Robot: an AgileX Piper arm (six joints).
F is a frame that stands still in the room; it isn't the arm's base.
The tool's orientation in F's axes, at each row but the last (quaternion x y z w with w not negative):
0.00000, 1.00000, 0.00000, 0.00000
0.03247, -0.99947, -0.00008, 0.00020
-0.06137, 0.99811, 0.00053, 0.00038
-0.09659, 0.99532, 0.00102, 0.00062
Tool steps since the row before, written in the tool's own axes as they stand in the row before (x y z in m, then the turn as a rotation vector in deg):
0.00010, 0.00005, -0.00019, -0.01, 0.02, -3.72
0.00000, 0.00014, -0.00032, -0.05, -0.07, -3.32
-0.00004, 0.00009, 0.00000, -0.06, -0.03, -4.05
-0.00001, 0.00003, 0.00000, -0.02, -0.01, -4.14
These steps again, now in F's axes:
-0.00010, 0.00005, 0.00019, 0.01, 0.02, 3.72
-0.00001, 0.00014, 0.00032, 0.06, -0.07, 3.32
0.00003, 0.00009, 0.00000, 0.06, -0.03, 4.05
0.00000, 0.00003, 0.00000, 0.02, -0.01, 4.14

